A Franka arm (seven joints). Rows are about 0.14 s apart.
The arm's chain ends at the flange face. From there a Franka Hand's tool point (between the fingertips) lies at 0.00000 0.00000 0.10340 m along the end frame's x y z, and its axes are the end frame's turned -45 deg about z.
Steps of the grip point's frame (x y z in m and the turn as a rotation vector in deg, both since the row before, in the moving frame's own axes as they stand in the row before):
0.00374 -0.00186 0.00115 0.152 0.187 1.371
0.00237 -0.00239 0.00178 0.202 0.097 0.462
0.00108 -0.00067 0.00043 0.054 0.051 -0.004
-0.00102 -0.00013 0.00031 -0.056 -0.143 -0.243
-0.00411 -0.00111 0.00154 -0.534 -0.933 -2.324
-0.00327 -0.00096 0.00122 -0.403 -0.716 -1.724
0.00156 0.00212 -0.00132 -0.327 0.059 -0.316
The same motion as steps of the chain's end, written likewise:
0.00128 -0.00353 0.00115 0.240 0.025 1.371
0.00012 -0.00298 0.00178 0.211 -0.074 0.462
0.00029 -0.00110 0.00043 0.074 -0.002 -0.004
-0.00070 0.00038 0.00031 -0.141 -0.062 -0.243
-0.00322 0.00024 0.00156 -1.037 -0.282 -2.324
-0.00261 0.00020 0.00123 -0.791 -0.221 -1.724
0.00211 0.00006 -0.00132 -0.190 0.273 -0.316

